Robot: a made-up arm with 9 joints. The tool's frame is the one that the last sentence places.
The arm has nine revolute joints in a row. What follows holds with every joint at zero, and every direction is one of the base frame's.
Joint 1 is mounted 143 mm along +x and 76 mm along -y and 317 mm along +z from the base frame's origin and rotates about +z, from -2.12 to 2.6 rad.
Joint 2 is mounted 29 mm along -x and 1 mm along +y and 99 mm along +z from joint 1 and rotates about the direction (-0.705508, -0.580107, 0.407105), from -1.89 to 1.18 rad.
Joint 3 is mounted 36 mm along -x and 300 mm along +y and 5 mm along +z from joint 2 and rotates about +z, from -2.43 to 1.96 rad.
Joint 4 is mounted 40 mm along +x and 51 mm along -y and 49 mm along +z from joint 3 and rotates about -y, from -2.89 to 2.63 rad.
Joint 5 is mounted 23 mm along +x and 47 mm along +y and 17 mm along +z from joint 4 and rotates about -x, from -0.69 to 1.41 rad.
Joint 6 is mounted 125 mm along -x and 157 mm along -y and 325 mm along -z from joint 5 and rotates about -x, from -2.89 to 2.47 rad.
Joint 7 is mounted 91 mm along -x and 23 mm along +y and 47 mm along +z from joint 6 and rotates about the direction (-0.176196, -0.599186, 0.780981), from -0.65 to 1.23 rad.
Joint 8 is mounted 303 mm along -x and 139 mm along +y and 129 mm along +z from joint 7 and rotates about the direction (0.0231, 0.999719, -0.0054), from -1.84 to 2.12 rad.
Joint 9 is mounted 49 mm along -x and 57 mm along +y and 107 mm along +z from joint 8 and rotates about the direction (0.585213, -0.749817, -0.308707), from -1.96 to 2.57 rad.
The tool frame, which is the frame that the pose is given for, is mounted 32 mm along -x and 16 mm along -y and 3 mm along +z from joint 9; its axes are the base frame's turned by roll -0.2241, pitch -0.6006 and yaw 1.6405 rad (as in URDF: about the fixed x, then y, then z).
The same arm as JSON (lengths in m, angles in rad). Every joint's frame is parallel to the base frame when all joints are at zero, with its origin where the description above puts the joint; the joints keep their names.
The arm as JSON. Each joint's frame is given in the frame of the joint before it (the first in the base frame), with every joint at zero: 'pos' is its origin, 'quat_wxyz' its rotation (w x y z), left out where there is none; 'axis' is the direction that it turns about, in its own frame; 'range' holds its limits. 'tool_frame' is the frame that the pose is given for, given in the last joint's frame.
{"length_unit": "m", "angle_unit": "rad", "joints": [{"joint": "joint 1", "pos": [0.143, -0.076, 0.317], "axis": [0.0, 0.0, 1.0], "range": [-2.12, 2.6]}, {"joint": "joint 2", "pos": [-0.029, 0.001, 0.099], "axis": [-0.705508, -0.580107, 0.407105], "range": [-1.89, 1.18]}, {"joint": "joint 3", "pos": [-0.036, 0.3, 0.005], "axis": [0.0, 0.0, 1.0], "range": [-2.43, 1.96]}, {"joint": "joint 4", "pos": [0.04, -0.051, 0.049], "axis": [0.0, -1.0, 0.0], "range": [-2.89, 2.63]}, {"joint": "joint 5", "pos": [0.023, 0.047, 0.017], "axis": [-1.0, 0.0, 0.0], "range": [-0.69, 1.41]}, {"joint": "joint 6", "pos": [-0.125, -0.157, -0.325], "axis": [-1.0, 0.0, 0.0], "range": [-2.89, 2.47]}, {"joint": "joint 7", "pos": [-0.091, 0.023, 0.047], "axis": [-0.176196, -0.599186, 0.780981], "range": [-0.65, 1.23]}, {"joint": "joint 8", "pos": [-0.303, 0.139, 0.129], "axis": [0.0231, 0.999719, -0.0054], "range": [-1.84, 2.12]}, {"joint": "joint 9", "pos": [-0.049, 0.057, 0.107], "axis": [0.585213, -0.749817, -0.308707], "range": [-1.96, 2.57]}], "tool_frame": {"pos": [-0.032, -0.016, 0.003], "quat_wxyz": [0.671619, 0.142122, -0.2786, 0.671648]}}
